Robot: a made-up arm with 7 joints. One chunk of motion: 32 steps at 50 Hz.
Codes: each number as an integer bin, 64 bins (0 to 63) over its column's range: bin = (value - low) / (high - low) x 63, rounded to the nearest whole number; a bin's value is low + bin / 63 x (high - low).
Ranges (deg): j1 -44..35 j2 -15..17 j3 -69..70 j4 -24..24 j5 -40..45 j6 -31..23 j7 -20..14
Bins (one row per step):
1: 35 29 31 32 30 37 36
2: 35 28 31 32 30 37 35
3: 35 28 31 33 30 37 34
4: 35 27 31 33 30 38 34
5: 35 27 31 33 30 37 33
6: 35 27 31 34 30 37 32
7: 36 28 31 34 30 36 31
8: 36 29 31 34 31 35 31
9: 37 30 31 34 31 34 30
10: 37 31 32 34 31 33 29
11: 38 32 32 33 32 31 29
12: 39 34 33 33 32 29 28
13: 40 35 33 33 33 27 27
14: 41 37 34 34 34 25 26
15: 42 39 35 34 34 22 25
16: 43 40 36 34 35 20 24
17: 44 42 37 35 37 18 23
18: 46 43 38 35 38 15 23
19: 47 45 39 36 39 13 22
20: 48 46 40 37 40 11 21
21: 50 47 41 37 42 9 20
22: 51 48 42 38 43 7 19
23: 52 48 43 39 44 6 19
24: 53 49 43 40 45 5 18
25: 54 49 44 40 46 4 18
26: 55 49 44 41 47 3 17
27: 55 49 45 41 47 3 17
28: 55 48 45 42 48 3 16
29: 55 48 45 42 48 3 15
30: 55 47 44 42 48 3 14
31: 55 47 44 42 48 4 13
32: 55 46 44 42 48 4 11
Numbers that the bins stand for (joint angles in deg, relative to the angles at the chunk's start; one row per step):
1: -0.11 -0.27 -0.60 0.38 0.48 0.71 -0.57
2: -0.11 -0.78 -0.60 0.38 0.48 0.71 -1.11
3: -0.11 -0.78 -0.60 1.14 0.48 0.71 -1.65
4: -0.11 -1.29 -0.60 1.14 0.48 1.57 -1.65
5: -0.11 -1.29 -0.60 1.14 0.48 0.71 -2.19
6: -0.11 -1.29 -0.60 1.90 0.48 0.71 -2.73
7: 1.14 -0.78 -0.60 1.90 0.48 -0.14 -3.27
8: 1.14 -0.27 -0.60 1.90 1.83 -1.00 -3.27
9: 2.40 0.24 -0.60 1.90 1.83 -1.86 -3.81
10: 2.40 0.75 1.60 1.90 1.83 -2.71 -4.35
11: 3.65 1.25 1.60 1.14 3.17 -4.43 -4.35
12: 4.90 2.27 3.81 1.14 3.17 -6.14 -4.89
13: 6.16 2.78 3.81 1.14 4.52 -7.86 -5.43
14: 7.41 3.79 6.02 1.90 5.87 -9.57 -5.97
15: 8.67 4.81 8.22 1.90 5.87 -12.14 -6.51
16: 9.92 5.32 10.43 1.90 7.22 -13.86 -7.05
17: 11.17 6.33 12.63 2.67 9.92 -15.57 -7.59
18: 13.68 6.84 14.84 2.67 11.27 -18.14 -7.59
19: 14.94 7.86 17.05 3.43 12.62 -19.86 -8.13
20: 16.19 8.37 19.25 4.19 13.97 -21.57 -8.67
21: 18.70 8.87 21.46 4.19 16.67 -23.29 -9.21
22: 19.95 9.38 23.67 4.95 18.02 -25.00 -9.75
23: 21.21 9.38 25.87 5.71 19.37 -25.86 -9.75
24: 22.46 9.89 25.87 6.48 20.71 -26.71 -10.29
25: 23.71 9.89 28.08 6.48 22.06 -27.57 -10.29
26: 24.97 9.89 28.08 7.24 23.41 -28.43 -10.83
27: 24.97 9.89 30.29 7.24 23.41 -28.43 -10.83
28: 24.97 9.38 30.29 8.00 24.76 -28.43 -11.37
29: 24.97 9.38 30.29 8.00 24.76 -28.43 -11.90
30: 24.97 8.87 28.08 8.00 24.76 -28.43 -12.44
31: 24.97 8.87 28.08 8.00 24.76 -27.57 -12.98
32: 24.97 8.37 28.08 8.00 24.76 -27.57 -14.06

